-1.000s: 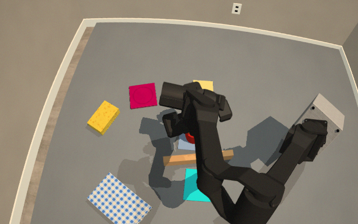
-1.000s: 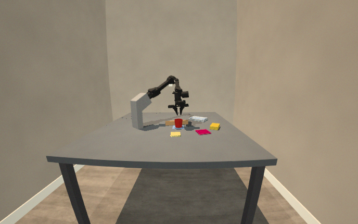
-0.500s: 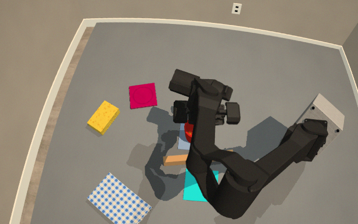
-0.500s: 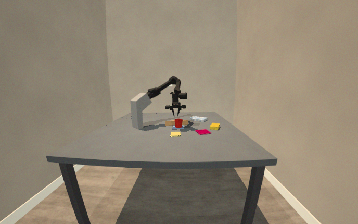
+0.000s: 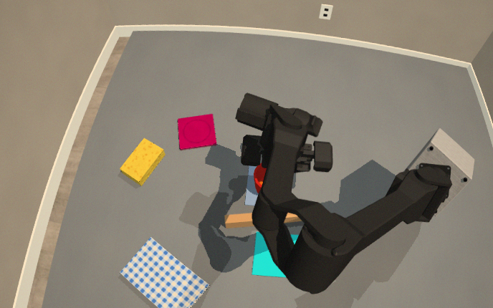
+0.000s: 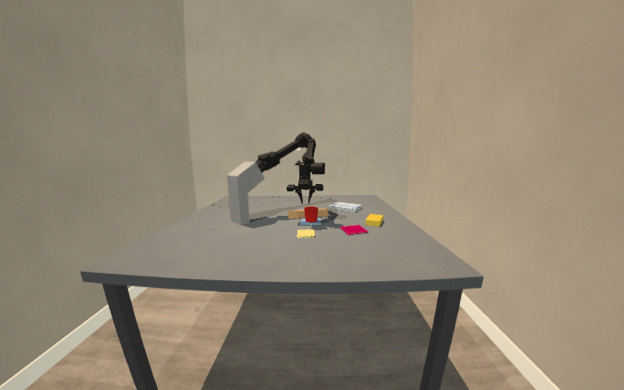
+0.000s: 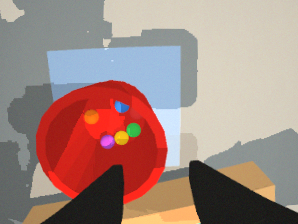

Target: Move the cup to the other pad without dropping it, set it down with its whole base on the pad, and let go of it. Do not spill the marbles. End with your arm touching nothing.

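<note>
Right now the cup is 110 mm below my hand, 30 mm ahead of it and 10 mm to the left of it. Round my hand: yellow sponge (350 mm ahead, 120 mm below, 100 mm to the left); then teal pad (160 mm to the left, 140 mm below, 70 mm behind); then bar (120 mm below, 80 mm to the left, 20 mm behind).
</note>
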